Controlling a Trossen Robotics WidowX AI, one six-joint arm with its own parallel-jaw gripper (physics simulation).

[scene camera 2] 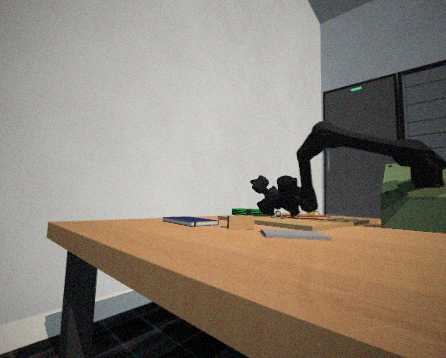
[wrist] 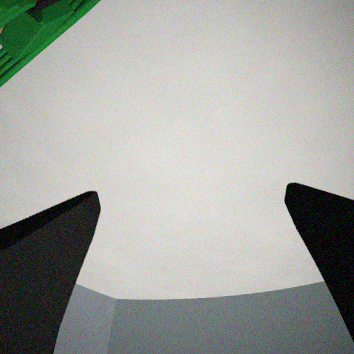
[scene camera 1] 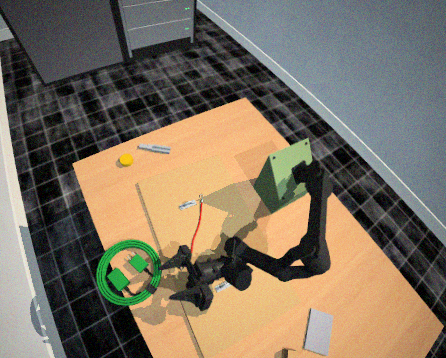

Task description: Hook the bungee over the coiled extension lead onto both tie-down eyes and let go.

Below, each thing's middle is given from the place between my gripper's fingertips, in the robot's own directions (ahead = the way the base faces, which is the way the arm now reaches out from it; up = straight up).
I see my gripper 80 mm short of the green coiled extension lead (scene camera 1: 118,279), 100 mm to the left of it and 120 mm above it. Round my hand: grey plate (scene camera 1: 319,328): 320 mm behind, 390 mm to the left, 130 mm below.
